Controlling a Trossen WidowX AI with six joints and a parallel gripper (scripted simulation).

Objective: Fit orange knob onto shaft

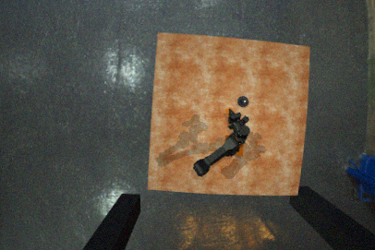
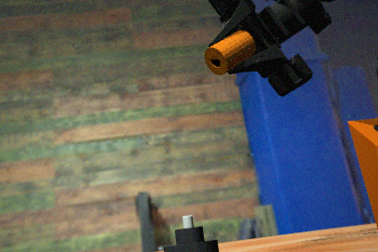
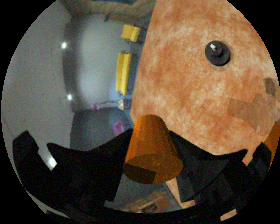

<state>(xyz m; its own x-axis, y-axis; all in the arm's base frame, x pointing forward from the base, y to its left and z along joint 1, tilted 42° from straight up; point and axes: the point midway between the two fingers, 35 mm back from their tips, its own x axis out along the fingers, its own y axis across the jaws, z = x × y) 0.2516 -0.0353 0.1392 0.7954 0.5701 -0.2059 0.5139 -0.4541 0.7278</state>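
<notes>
Now: gripper tip 30 mm past the orange knob, 20 mm below it and 10 mm to the left of it. The rest, counted from my gripper tip: dark round pedestal 220 mm below, 180 mm to the right, 50 mm ahead.
</notes>
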